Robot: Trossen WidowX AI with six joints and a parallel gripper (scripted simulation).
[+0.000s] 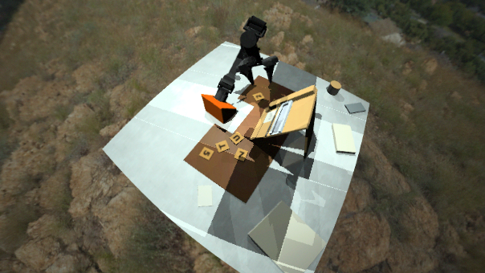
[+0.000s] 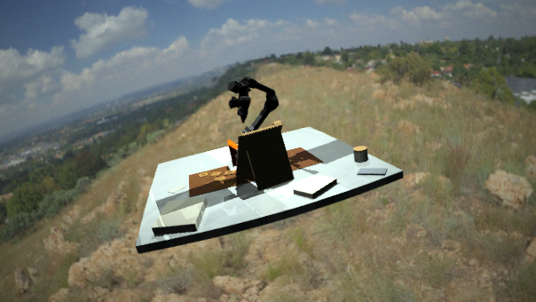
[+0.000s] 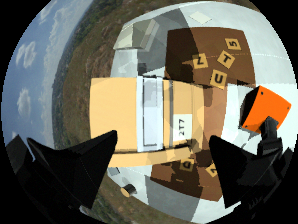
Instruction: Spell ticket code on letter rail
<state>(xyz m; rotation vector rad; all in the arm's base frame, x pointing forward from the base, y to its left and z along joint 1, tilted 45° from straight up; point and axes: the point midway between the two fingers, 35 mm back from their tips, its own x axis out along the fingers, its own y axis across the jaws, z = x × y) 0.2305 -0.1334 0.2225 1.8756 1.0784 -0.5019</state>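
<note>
Right now my gripper tip is 23 cm above the ticket, 5 cm short of it and 4 cm to the right of it. From my gripper tip the other things lie so: cream block: 44 cm ahead, 29 cm below, 27 cm to the left; brown mat: 30 cm below, 4 cm behind, 2 cm to the right; pale card: 47 cm to the right, 30 cm below, 9 cm ahead.
</note>
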